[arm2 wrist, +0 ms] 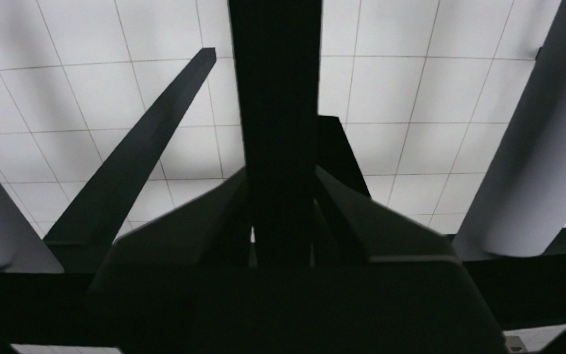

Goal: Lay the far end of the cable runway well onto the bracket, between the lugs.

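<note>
A wide, near-black bar (280,75), which looks like part of the cable runway, runs down the middle of the arm2 wrist view from the top edge. Arm2's gripper (281,169) has its two dark fingertips apart, one against each side of this bar, and looks shut on it. Narrow slits of light show lower down between the fingers and the bar. Deep shadow hides the contact faces. The bracket and its lugs cannot be made out. The grippers of arm1, arm3 and arm4 do not show.
A dark slanting beam (145,145) stands at the left. A shorter dark piece (342,165) shows right of the bar. A dark crossbar (45,305) spans the lower part. Grey rounded bodies (520,165) (25,245) are at both sides. A white tiled surface (385,90) lies behind.
</note>
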